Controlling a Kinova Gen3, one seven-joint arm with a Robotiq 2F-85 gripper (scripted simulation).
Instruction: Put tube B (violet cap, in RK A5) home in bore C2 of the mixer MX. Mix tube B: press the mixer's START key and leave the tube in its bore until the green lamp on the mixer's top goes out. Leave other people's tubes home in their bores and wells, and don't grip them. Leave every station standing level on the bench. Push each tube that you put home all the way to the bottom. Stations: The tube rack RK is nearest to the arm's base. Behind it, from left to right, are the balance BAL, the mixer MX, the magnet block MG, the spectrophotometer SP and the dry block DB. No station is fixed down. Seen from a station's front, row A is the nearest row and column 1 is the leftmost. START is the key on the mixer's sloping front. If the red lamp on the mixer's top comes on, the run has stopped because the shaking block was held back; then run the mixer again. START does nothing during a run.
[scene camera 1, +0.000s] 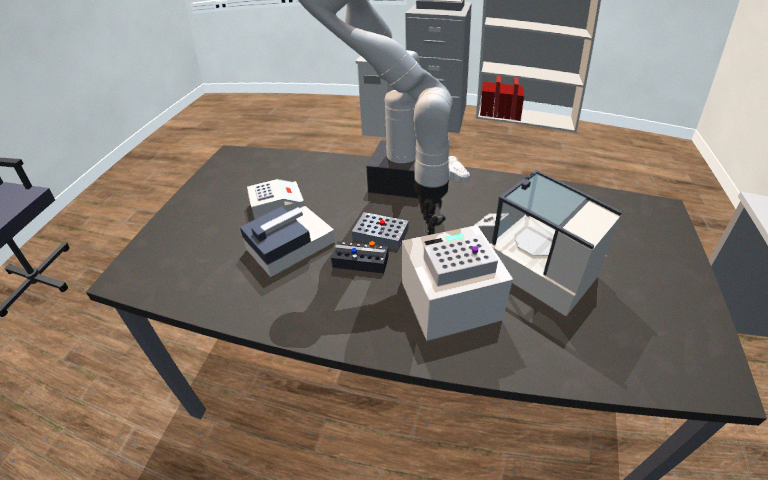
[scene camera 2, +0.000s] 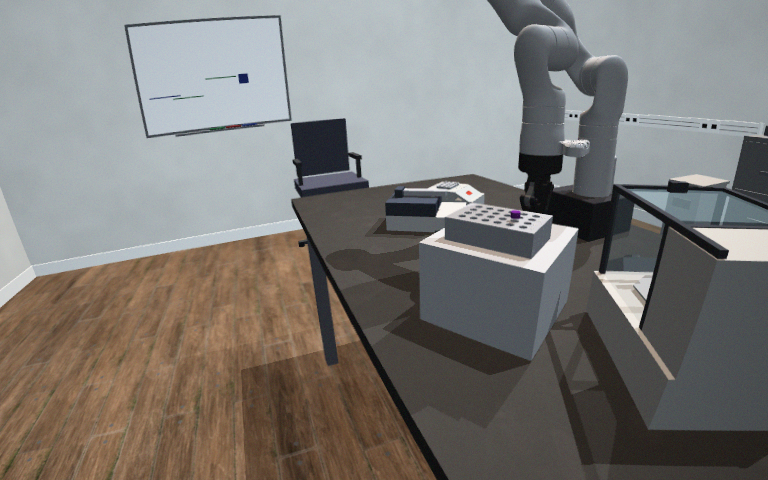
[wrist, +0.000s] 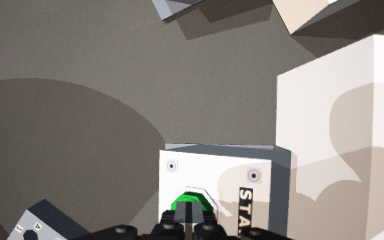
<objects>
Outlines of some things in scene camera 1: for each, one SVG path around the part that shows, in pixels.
My gripper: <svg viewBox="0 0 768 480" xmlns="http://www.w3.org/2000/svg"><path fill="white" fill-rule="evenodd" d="M415 180L415 191L418 194L421 213L425 220L424 232L426 235L435 234L435 226L445 221L445 215L440 213L442 206L441 198L448 192L449 180L440 187L422 186Z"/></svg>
A glass-walled balance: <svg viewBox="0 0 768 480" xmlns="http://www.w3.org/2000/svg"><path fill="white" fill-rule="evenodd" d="M535 170L499 196L497 214L485 216L474 226L477 225L497 256L501 259L513 279L513 284L567 316L599 276L622 211Z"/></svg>
</objects>
